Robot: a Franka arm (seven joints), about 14 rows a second.
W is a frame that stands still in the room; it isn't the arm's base.
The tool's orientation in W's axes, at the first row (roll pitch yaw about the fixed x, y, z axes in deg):
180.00 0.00 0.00
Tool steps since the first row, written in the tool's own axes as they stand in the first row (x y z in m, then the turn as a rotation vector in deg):
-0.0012 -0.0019 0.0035 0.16 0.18 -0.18
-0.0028 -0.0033 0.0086 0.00 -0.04 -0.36
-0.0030 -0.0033 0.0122 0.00 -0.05 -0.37
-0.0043 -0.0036 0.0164 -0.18 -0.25 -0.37
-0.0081 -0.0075 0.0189 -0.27 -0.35 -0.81
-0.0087 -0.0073 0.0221 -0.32 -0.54 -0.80
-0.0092 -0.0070 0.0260 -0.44 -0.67 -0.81
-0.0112 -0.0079 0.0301 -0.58 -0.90 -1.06
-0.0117 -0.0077 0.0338 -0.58 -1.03 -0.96
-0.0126 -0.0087 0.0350 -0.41 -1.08 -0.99
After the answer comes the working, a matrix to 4 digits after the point.
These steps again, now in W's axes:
-0.0012 0.0019 -0.0035 0.16 -0.18 0.18
-0.0028 0.0033 -0.0086 0.00 0.04 0.36
-0.0030 0.0033 -0.0122 0.00 0.05 0.37
-0.0043 0.0036 -0.0164 -0.18 0.25 0.37
-0.0081 0.0075 -0.0189 -0.27 0.35 0.81
-0.0087 0.0073 -0.0221 -0.32 0.54 0.80
-0.0092 0.0070 -0.0260 -0.44 0.67 0.81
-0.0112 0.0079 -0.0301 -0.58 0.90 1.06
-0.0117 0.0077 -0.0338 -0.58 1.03 0.96
-0.0126 0.0087 -0.0350 -0.41 1.08 0.99

The tool's axes in the first row as the columns of a matrix, in W's axes (rounded; the answer above uses it unrounded):
1.0000 0.0000 0.0000
0.0000 -1.0000 0.0000
0.0000 0.0000 -1.0000

